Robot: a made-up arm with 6 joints.
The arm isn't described. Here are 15 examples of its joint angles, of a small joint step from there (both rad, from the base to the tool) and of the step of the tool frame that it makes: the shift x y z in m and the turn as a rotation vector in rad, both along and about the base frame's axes.
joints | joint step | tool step
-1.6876 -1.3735 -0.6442 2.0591 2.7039 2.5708 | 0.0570 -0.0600 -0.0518 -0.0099 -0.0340 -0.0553 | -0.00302 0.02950 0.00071 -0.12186 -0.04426 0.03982
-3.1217 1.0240 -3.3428 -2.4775 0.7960 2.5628 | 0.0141 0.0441 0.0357 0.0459 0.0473 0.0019 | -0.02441 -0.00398 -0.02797 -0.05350 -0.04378 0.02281
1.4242 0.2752 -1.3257 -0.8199 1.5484 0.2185 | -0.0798 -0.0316 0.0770 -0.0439 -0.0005 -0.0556 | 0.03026 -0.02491 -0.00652 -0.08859 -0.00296 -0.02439
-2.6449 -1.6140 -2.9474 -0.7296 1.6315 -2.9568 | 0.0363 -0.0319 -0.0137 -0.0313 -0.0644 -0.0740 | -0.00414 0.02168 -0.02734 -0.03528 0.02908 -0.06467
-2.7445 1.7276 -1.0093 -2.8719 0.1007 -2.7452 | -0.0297 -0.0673 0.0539 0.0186 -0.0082 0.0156 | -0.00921 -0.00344 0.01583 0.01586 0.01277 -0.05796
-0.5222 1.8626 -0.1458 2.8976 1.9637 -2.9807 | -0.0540 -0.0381 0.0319 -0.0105 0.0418 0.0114 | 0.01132 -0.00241 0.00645 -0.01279 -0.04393 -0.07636
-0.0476 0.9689 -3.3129 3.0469 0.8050 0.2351 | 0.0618 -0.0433 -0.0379 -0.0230 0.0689 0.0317 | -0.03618 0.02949 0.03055 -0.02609 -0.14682 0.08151
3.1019 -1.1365 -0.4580 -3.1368 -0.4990 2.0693 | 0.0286 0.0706 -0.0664 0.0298 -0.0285 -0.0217 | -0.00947 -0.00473 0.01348 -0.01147 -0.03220 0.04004
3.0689 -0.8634 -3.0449 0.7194 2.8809 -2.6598 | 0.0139 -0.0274 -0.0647 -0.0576 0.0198 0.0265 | 0.01730 0.00775 -0.01717 -0.05040 0.07606 -0.04885
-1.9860 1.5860 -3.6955 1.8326 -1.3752 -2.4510 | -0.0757 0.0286 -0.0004 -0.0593 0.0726 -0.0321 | -0.03359 0.01772 -0.00511 0.07998 0.06860 -0.04163
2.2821 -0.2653 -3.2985 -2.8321 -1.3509 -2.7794 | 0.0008 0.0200 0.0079 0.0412 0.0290 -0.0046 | -0.00978 0.00517 0.00443 0.00806 -0.00783 0.03968
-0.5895 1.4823 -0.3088 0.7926 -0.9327 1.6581 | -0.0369 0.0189 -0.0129 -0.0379 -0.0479 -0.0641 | 0.00042 -0.00117 -0.00471 0.03909 -0.01703 0.05736
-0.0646 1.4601 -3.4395 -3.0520 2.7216 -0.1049 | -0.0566 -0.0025 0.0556 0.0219 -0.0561 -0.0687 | 0.01258 -0.02749 -0.00255 0.09676 0.10333 -0.04751
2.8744 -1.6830 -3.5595 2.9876 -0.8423 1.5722 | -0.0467 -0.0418 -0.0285 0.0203 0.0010 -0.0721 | -0.01314 -0.02409 -0.02900 -0.03163 0.07581 -0.07688
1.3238 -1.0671 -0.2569 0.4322 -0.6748 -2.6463 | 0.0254 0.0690 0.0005 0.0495 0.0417 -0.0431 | 0.00643 0.02079 -0.01133 -0.11217 0.04040 0.01619
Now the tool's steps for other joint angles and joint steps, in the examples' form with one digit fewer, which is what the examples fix.
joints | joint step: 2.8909 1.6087 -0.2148 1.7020 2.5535 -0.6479 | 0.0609 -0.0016 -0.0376 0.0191 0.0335 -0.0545
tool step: -0.0028 -0.0025 -0.0086 0.0726 0.0586 0.0197
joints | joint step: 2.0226 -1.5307 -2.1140 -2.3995 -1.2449 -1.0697 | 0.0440 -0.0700 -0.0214 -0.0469 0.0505 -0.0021
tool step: 0.0281 -0.0126 -0.0225 0.0926 0.1059 0.0199
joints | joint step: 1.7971 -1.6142 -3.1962 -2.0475 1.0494 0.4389 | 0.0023 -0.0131 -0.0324 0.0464 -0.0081 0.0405
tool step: 0.0005 0.0046 -0.0173 0.0859 -0.0453 -0.0282
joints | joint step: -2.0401 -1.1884 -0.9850 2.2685 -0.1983 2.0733 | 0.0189 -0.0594 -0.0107 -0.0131 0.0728 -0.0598
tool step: 0.0120 0.0161 0.0102 -0.0555 0.1335 0.0259
